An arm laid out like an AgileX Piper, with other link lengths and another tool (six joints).
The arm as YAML. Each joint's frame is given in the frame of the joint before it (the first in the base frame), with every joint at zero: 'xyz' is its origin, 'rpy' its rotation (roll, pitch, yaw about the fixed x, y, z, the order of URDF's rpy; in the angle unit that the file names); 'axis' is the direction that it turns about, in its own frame. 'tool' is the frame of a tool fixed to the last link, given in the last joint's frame.
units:
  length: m
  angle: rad
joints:
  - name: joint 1
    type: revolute
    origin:
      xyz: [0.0, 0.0, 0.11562]
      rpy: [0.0, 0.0, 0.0]
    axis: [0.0, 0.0, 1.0]
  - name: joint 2
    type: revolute
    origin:
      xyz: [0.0, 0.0, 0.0]
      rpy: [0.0, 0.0, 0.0]
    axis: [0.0, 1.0, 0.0]
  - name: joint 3
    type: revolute
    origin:
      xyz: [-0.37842, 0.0, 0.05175]
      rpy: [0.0, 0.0, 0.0]
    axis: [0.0, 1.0, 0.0]
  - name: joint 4
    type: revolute
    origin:
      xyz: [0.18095, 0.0, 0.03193]
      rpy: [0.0, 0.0, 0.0]
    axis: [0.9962, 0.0, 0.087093]
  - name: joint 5
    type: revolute
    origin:
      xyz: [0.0, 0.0, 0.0]
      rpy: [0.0, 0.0, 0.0]
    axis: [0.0, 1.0, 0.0]
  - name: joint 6
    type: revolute
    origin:
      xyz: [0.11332, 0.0, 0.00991]
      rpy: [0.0, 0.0, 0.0]
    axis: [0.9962, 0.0, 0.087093]
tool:
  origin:
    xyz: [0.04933, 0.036, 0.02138]
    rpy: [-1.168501, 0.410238, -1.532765]
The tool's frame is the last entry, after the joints.
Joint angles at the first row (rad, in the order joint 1, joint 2, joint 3, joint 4, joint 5, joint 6):
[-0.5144, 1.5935, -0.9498, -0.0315, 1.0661, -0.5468]
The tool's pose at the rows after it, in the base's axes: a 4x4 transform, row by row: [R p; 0 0 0 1], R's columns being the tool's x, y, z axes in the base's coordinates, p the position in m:
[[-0.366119, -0.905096, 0.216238, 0.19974], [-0.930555, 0.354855, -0.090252, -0.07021], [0.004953, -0.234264, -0.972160, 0.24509], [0, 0, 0, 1]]
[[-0.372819, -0.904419, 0.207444, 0.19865], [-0.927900, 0.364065, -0.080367, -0.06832], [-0.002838, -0.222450, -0.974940, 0.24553], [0, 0, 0, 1]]
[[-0.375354, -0.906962, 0.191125, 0.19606], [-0.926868, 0.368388, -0.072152, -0.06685], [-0.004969, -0.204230, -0.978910, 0.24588], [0, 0, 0, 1]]
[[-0.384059, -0.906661, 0.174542, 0.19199], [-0.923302, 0.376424, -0.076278, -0.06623], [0.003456, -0.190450, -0.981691, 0.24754], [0, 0, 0, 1]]
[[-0.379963, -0.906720, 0.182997, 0.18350], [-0.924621, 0.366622, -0.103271, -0.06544], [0.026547, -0.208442, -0.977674, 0.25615], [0, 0, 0, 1]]
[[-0.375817, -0.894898, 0.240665, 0.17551], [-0.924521, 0.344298, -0.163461, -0.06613], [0.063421, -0.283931, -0.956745, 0.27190], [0, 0, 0, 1]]
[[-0.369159, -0.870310, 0.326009, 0.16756], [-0.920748, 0.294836, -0.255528, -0.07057], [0.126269, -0.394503, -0.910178, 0.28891], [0, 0, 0, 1]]
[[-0.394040, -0.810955, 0.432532, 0.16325], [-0.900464, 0.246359, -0.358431, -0.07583], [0.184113, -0.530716, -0.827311, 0.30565], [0, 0, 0, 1]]
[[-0.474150, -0.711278, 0.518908, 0.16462], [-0.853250, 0.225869, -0.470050, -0.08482], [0.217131, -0.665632, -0.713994, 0.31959], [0, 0, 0, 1]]
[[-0.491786, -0.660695, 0.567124, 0.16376], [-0.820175, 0.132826, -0.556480, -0.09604], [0.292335, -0.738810, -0.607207, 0.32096], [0, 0, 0, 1]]
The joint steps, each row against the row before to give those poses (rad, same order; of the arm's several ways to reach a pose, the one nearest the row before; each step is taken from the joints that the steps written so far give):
[0.0000, 0.0000, 0.0000, 0.0148, 0.0176, 0.0039]
[0.0000, 0.0000, 0.0000, 0.0076, 0.0131, 0.0030]
[0.0000, 0.0000, 0.0000, 0.0000, 0.0188, 0.0026]
[0.0000, -0.0073, -0.0008, -0.0099, 0.0212, 0.0143]
[0.0000, -0.0390, -0.0080, -0.0227, 0.0260, 0.0062]
[0.0000, -0.0685, -0.0223, -0.0292, 0.0087, 0.0051]
[0.0000, -0.0799, -0.0187, -0.0514, -0.0282, 0.0046]
[0.0000, -0.0827, -0.0008, -0.0505, -0.0785, 0.0315]
[0.0000, -0.0641, 0.0221, -0.0678, -0.1204, 0.1049]
[0.0146, -0.0359, 0.0695, -0.1406, -0.1439, 0.1007]

